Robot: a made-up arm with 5 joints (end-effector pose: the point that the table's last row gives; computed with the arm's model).
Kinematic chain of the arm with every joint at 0, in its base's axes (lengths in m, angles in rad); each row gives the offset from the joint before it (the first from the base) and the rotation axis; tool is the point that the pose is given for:
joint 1: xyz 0 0 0.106 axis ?
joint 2: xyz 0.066 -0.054 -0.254 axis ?
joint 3: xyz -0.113 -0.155 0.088 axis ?
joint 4: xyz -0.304 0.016 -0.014 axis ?
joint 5: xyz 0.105 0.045 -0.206 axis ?
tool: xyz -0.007 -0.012 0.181
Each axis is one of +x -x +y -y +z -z.
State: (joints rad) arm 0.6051 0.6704 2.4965 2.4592 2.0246
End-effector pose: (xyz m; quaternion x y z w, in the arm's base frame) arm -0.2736 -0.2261 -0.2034 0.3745 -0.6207 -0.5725 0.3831
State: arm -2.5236 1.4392 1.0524 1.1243 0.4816
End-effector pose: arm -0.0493 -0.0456 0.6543 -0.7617 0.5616 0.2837 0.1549
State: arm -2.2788 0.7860 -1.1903 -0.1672 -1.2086
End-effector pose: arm -0.0404 -0.4513 0.3027 -0.5197 -0.7622 0.3842 0.0358
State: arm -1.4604 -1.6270 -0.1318 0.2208 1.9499
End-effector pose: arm -0.1054 -0.1274 0.1921 -0.2268 -0.6913 0.6819 0.0749
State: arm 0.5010 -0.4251 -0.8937 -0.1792 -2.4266
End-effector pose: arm -0.3376 0.2013 -0.2074 -0.2957 -0.7167 -0.1651 0.6096
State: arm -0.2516 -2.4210 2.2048 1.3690 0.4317
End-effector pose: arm 0.1949 -0.4060 -0.0705 -0.7931 -0.4412 -0.0825 0.4117
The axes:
joint 1: +x
joint 2: -y
joint 3: +z
joint 4: +x
joint 5: +y

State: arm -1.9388 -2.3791 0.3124 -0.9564 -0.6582
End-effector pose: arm 0.3660 0.1364 0.4014 -0.4517 0.7300 -0.2488 0.4485
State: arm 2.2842 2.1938 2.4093 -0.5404 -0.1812
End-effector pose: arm 0.0139 0.4340 -0.0344 -0.4301 -0.5362 -0.2093 0.6955
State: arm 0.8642 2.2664 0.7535 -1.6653 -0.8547
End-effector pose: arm 0.2244 0.0724 -0.6125 -0.7325 -0.4628 -0.4973 0.0452
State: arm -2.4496 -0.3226 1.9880 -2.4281 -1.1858
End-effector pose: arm 0.2418 0.2978 0.5376 -0.0880 -0.2609 -0.9371 0.2146
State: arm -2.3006 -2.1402 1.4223 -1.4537 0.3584
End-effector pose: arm 0.1622 0.1056 0.4833 -0.5134 0.8007 -0.0802 0.2983
